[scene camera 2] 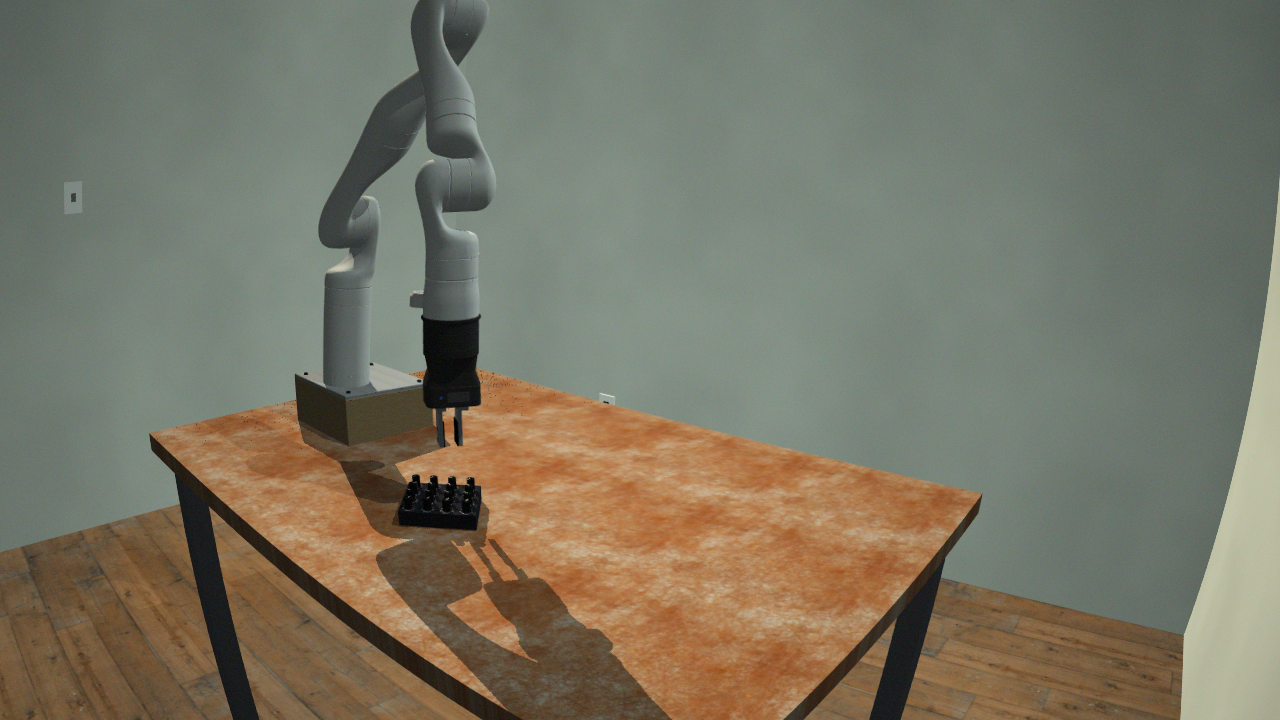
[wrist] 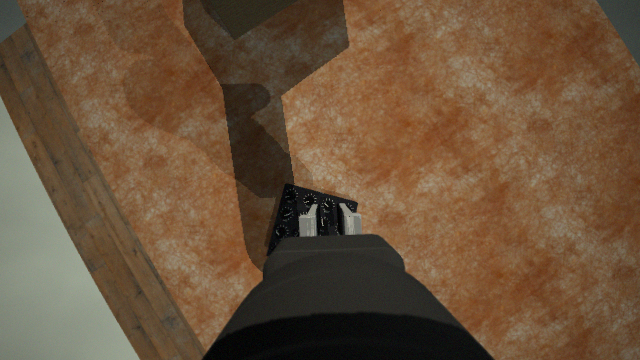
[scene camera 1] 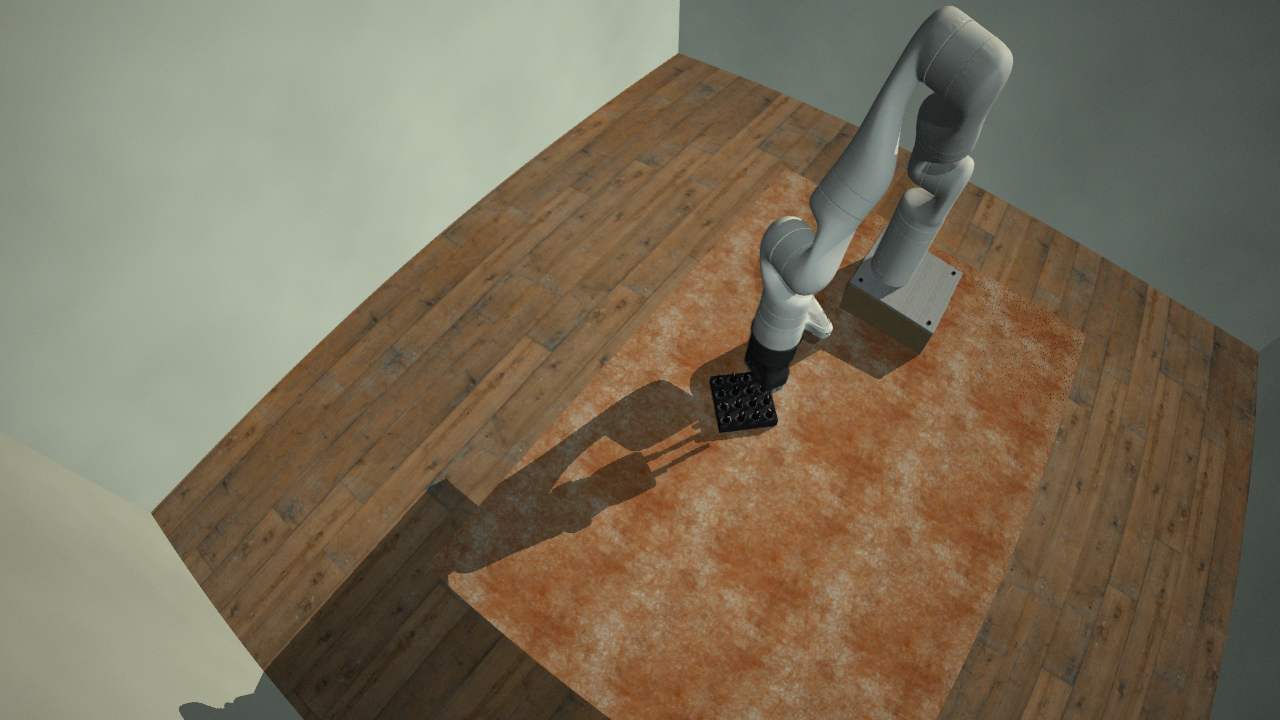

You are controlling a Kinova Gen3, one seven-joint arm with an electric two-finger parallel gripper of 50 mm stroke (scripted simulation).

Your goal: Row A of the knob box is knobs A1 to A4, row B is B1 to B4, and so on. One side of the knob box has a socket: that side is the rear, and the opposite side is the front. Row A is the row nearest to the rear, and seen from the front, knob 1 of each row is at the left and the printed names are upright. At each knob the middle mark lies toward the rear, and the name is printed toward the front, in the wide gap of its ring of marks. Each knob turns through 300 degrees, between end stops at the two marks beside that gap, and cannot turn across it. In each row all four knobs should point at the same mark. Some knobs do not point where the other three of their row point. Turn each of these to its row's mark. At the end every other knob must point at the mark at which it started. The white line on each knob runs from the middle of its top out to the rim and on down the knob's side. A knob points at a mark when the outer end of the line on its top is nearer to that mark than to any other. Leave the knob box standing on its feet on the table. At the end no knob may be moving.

Labels:
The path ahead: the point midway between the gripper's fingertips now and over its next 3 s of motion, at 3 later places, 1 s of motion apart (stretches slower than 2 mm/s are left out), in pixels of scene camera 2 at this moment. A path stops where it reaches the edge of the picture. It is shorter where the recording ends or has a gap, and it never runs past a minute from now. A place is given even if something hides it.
My gripper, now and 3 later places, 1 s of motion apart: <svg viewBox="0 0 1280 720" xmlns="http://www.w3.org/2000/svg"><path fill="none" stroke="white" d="M449 444L452 458L452 473L452 482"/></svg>

